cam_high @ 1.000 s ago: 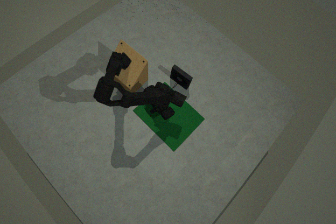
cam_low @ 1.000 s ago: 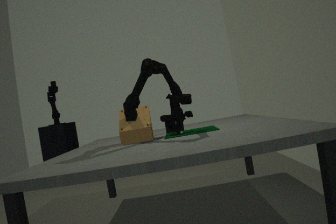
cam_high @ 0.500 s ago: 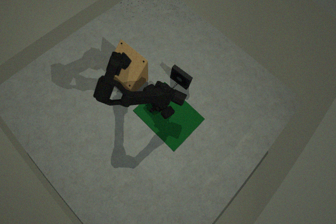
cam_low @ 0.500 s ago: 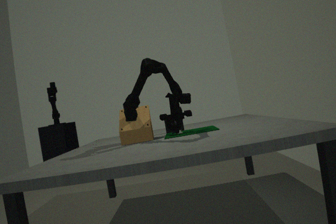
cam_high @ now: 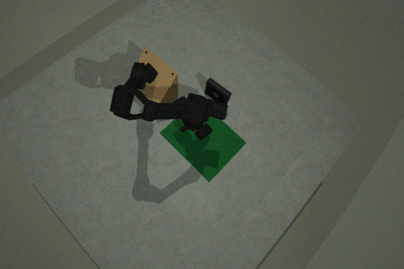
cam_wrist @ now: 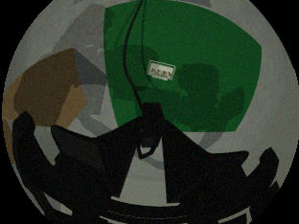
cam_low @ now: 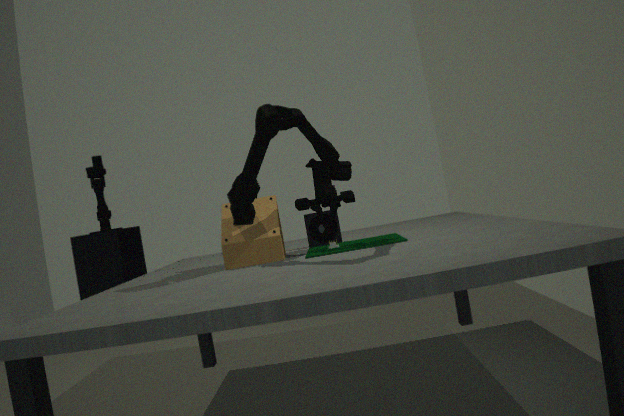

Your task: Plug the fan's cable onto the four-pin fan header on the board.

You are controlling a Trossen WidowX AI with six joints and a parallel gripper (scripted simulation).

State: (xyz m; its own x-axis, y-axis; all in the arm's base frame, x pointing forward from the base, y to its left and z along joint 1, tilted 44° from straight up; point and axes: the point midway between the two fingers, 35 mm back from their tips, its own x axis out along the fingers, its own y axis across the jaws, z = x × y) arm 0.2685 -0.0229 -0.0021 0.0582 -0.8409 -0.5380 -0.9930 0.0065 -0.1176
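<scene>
Now: the green board 70 mm ahead of my gripper tip, 40 mm to the left of it and 90 mm below it. Also, from my gripper tip: dark plug (10 mm to the right); black fan (30 mm behind, 200 mm to the left, 10 mm below).
</scene>
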